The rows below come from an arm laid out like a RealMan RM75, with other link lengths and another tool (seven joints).
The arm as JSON. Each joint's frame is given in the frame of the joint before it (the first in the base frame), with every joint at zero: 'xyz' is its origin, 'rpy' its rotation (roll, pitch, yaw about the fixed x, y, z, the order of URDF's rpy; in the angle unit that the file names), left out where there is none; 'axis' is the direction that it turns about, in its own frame. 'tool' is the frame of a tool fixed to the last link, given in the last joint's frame.
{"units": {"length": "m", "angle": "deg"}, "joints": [
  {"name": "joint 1", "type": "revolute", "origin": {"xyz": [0.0, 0.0, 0.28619]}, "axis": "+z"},
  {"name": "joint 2", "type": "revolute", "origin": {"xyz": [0.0, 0.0, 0.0]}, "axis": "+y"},
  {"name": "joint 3", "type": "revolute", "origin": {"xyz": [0.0, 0.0, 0.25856]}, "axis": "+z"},
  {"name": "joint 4", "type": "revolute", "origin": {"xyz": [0.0, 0.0, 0.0]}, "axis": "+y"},
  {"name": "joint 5", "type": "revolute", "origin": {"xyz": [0.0, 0.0, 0.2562]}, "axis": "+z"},
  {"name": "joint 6", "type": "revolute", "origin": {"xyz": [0.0, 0.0, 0.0]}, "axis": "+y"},
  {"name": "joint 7", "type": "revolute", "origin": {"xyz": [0.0, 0.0, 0.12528]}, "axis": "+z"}
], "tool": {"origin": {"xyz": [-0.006, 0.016, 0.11], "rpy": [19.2, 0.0, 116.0]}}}
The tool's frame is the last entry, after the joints.
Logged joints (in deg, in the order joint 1, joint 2, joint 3, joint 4, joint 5, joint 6, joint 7), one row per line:
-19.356 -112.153 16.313 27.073 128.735 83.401 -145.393
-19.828 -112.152 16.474 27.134 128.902 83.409 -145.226
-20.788 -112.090 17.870 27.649 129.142 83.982 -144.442
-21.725 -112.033 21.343 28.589 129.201 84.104 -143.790
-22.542 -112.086 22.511 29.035 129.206 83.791 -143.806
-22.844 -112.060 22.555 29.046 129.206 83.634 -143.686
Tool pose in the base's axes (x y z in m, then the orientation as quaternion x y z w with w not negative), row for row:
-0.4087 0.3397 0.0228 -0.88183 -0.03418 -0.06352 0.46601
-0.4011 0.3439 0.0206 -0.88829 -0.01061 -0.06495 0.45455
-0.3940 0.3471 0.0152 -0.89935 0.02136 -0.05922 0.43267
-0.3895 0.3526 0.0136 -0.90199 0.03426 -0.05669 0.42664
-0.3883 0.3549 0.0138 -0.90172 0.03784 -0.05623 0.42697
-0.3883 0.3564 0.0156 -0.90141 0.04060 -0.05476 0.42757
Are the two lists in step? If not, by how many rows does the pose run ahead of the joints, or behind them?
The pose runs 1 row ahead of the joints: the pose in row i belongs to the joints in row i + 1.
